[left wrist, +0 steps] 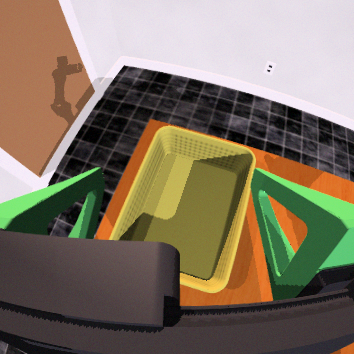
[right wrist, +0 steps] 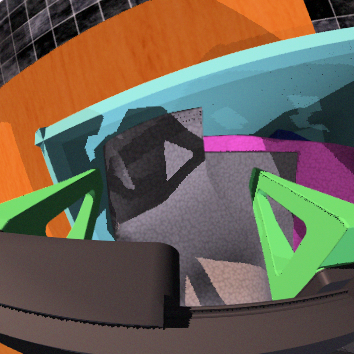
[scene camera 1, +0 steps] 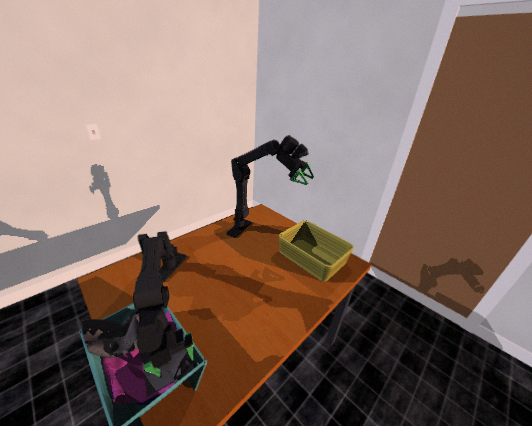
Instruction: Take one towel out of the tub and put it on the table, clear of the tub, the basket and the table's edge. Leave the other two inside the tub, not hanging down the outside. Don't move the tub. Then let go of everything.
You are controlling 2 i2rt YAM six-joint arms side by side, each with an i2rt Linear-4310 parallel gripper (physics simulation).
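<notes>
The teal tub (scene camera 1: pixel 198 369) (right wrist: pixel 150 82) stands at the table's near left in scene camera 1. A grey-brown towel (scene camera 1: pixel 167 378) (right wrist: pixel 225 200) lies crumpled in it, over a magenta towel (scene camera 1: pixel 130 380) (right wrist: pixel 325 156). A small dark blue patch (right wrist: pixel 289 135) shows beside the magenta towel in the right wrist view; the third towel is otherwise hard to make out. My right gripper (scene camera 1: pixel 171 357) (right wrist: pixel 175 175) is open, low over the grey-brown towel, with one finger near a tub wall. My left gripper (scene camera 1: pixel 309 180) (left wrist: pixel 177 175) is open and empty, high above the basket.
The yellow basket (scene camera 1: pixel 325 255) (left wrist: pixel 185 142) is empty and stands near the far right end of the orange table (scene camera 1: pixel 260 330) (left wrist: pixel 200 298) (right wrist: pixel 125 50). The right arm reaches over the tub and hides part of it in scene camera 1. Dark tiled floor lies beyond the table's edges.
</notes>
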